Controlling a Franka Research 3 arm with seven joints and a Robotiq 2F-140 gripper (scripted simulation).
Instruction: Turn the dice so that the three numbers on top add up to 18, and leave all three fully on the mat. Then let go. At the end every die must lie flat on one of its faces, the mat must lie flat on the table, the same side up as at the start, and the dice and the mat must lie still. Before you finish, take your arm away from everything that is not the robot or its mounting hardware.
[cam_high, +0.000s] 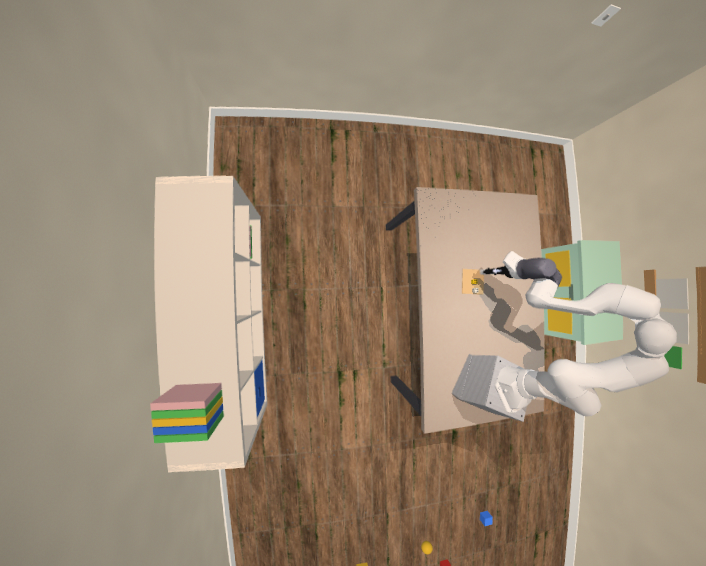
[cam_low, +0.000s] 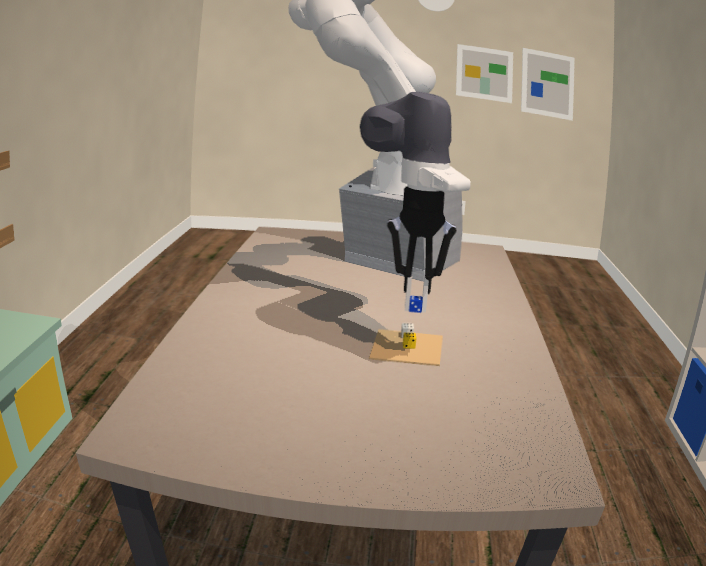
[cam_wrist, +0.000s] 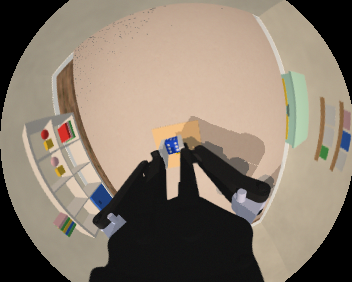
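The yellow die lies 120 mm below my hand, 50 mm behind it and 10 mm to the left of it. From my hand the other things lie so: blue die (20 mm below); white die (120 mm below, 100 mm behind, 10 mm to the left); mat (140 mm below, 50 mm behind).
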